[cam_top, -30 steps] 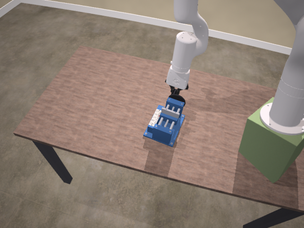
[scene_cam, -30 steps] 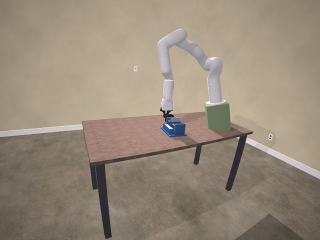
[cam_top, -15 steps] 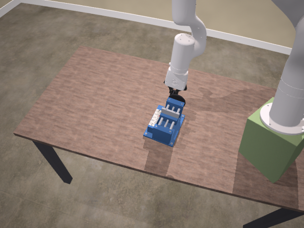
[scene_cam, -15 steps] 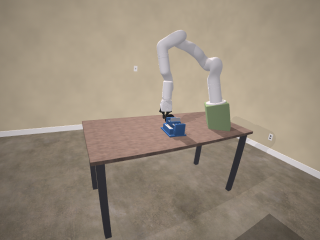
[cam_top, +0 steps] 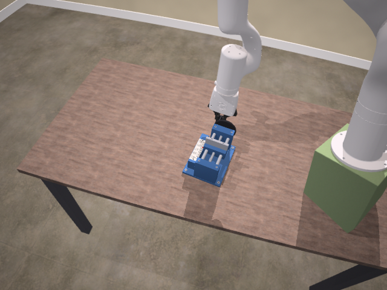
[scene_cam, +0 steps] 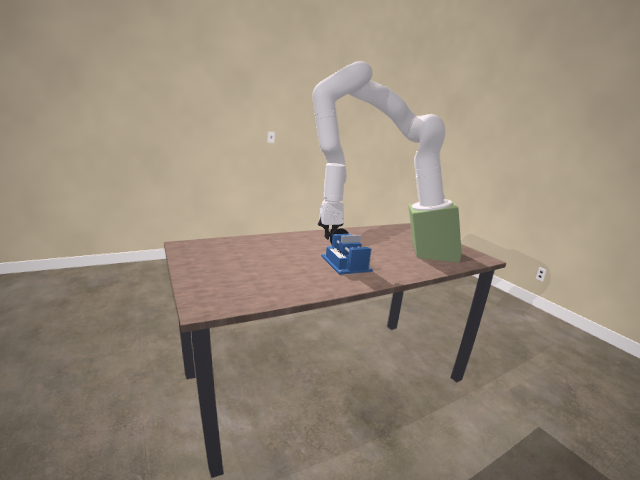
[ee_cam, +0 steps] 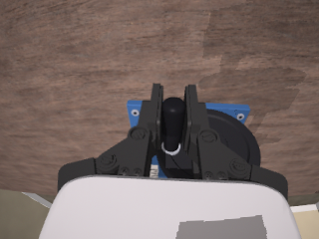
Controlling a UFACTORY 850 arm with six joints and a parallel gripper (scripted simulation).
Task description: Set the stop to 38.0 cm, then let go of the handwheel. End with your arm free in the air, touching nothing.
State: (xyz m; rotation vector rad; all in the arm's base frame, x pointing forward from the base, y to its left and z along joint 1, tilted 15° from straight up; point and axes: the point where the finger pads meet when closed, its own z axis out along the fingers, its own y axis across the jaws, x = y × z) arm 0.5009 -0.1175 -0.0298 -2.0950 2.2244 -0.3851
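My gripper is now 20 mm to the right of the black handwheel and 10 mm past it. The rest, counted from my hand: grey stop block 150 mm to the left, 10 mm behind, 10 mm above.
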